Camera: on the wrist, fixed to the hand. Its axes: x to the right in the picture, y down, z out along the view.
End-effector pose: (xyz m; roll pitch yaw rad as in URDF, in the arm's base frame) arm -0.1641 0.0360 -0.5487 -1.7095 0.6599 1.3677
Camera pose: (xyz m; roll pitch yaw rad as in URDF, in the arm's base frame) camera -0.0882 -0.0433 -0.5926 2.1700 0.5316 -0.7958
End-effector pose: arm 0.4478 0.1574 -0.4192 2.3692 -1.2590 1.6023
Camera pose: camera 0.4567 0.0404 -0.4048 -1.7317 -0.2391 -1.3976
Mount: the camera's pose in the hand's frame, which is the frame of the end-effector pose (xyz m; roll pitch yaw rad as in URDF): -0.0223 0.0847 -0.0794 -0.0634 0.6585 1.6590
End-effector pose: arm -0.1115 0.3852 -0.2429 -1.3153 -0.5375 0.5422
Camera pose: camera -0.0546 0.3548 -0.3419 -2.3269 0.9672 -0.2225
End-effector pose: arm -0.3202 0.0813 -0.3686 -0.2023 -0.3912 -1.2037
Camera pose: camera -0.2521 0.0909 -0.4647 -0.6213 0.8140 0.0340
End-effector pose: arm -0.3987 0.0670 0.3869 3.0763 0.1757 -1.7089
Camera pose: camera -0.4763 0.0850 0.4743 2.8509 -0.7262 3.0666
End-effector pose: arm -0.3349 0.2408 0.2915 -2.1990 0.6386 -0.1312
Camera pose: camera -0.3805 0.1318 0.2872 2.3547 0.1825 -1.9292
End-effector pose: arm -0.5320 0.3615 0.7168 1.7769 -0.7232 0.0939
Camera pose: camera -0.6196 0.4139 0.7764 -1.2528 -0.6763 2.6395
